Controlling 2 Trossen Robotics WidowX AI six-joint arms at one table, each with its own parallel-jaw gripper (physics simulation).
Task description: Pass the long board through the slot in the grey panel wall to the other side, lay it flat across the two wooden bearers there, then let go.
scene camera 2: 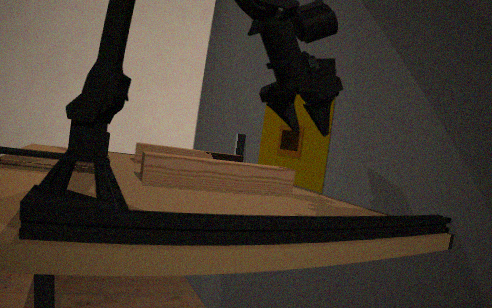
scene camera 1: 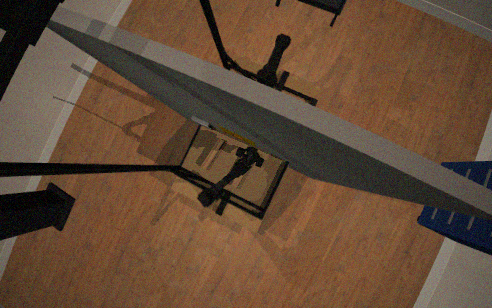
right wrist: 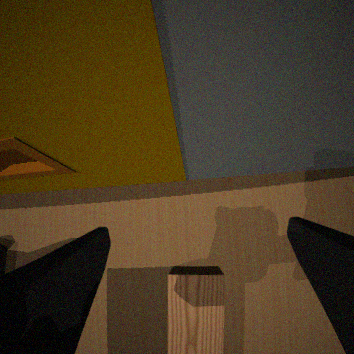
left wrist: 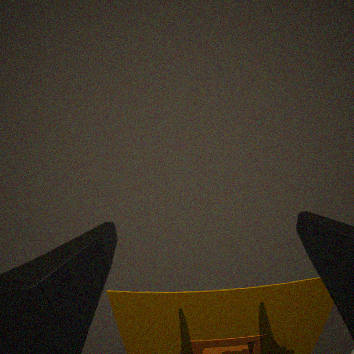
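The grey panel wall (scene camera 1: 320, 125) (scene camera 2: 365, 115) (left wrist: 200, 125) (right wrist: 260, 75) carries a yellow plate (scene camera 2: 312, 170) (left wrist: 150, 315) (right wrist: 90, 65) with a framed slot. Two wooden bearers lie apart on the right arm's table: a near one (scene camera 2: 215, 175) and a far one (scene camera 2: 170, 148). One bearer (right wrist: 196, 325) shows end-on, low between the fingers in the right wrist view. My right gripper (scene camera 2: 311, 132) (right wrist: 199, 232) is open and empty, above the table close to the yellow plate. My left gripper (left wrist: 208, 227) is open and empty, facing the yellow plate. The long board does not show in any view.
A black rail (scene camera 2: 240, 229) runs along the edge of the wooden table (scene camera 2: 240, 257). A black upright post (scene camera 2: 95, 90) stands on the rail. A small pale piece (scene camera 1: 201, 121) is at the table corner by the wall. A blue object (scene camera 1: 457, 225) lies at the far right.
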